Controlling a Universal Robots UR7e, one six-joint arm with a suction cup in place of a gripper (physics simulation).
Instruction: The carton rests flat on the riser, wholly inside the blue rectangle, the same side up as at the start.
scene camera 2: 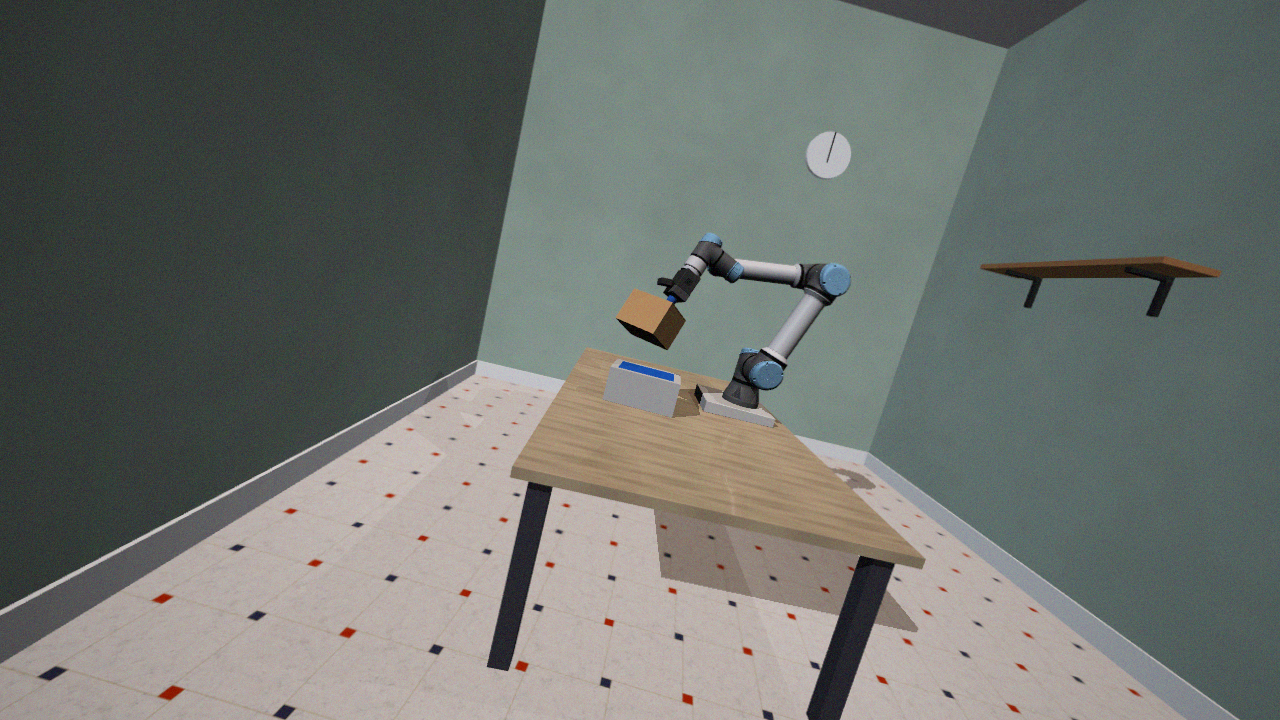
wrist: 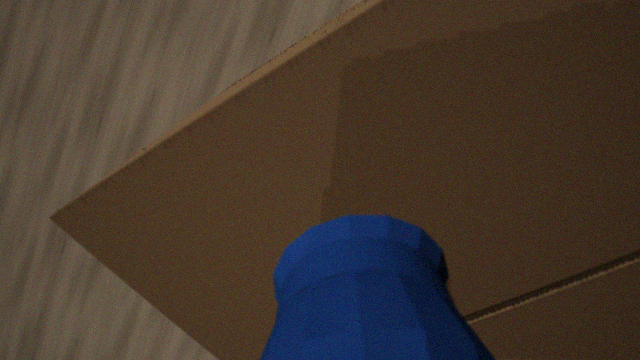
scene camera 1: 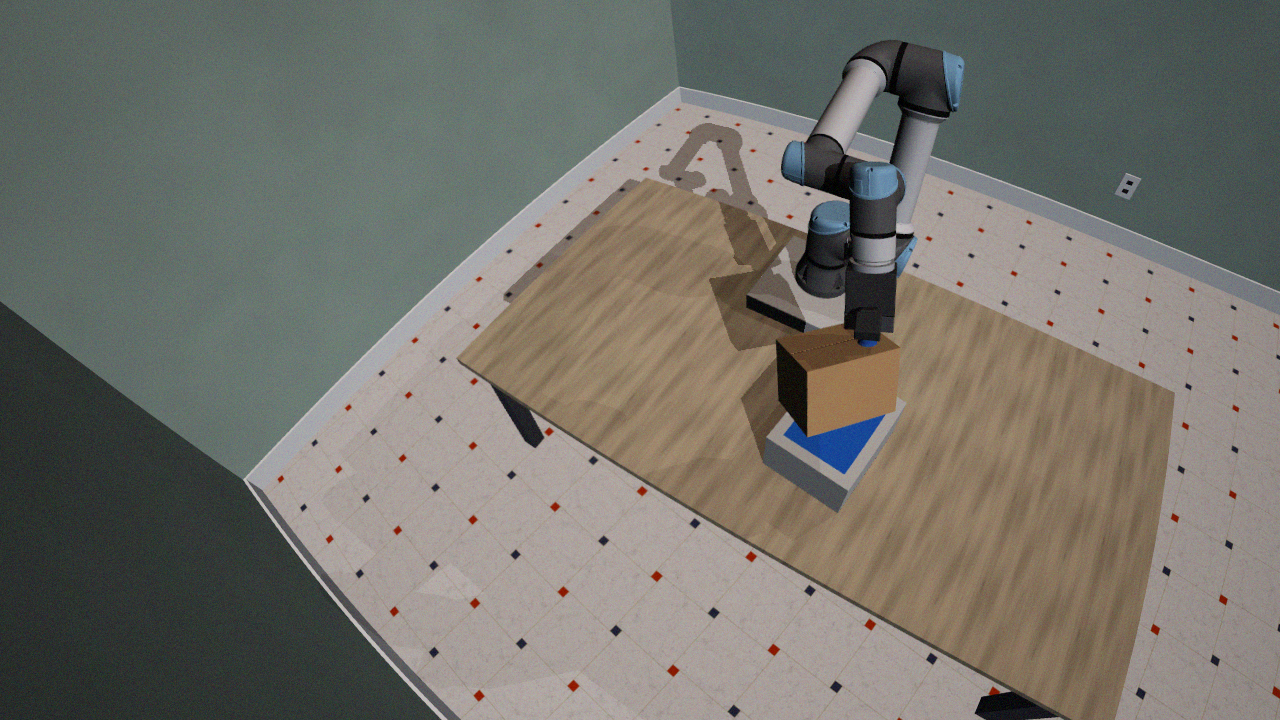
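My suction cup (wrist: pixel 364 279) carries a brown carton (scene camera 1: pixel 826 380), (scene camera 2: pixel 653 319), (wrist: pixel 502 136); nothing else touches it. A grey riser (scene camera 2: pixel 630 384) rests on the table; the wrist view does not show the riser, hidden by the brown carton.
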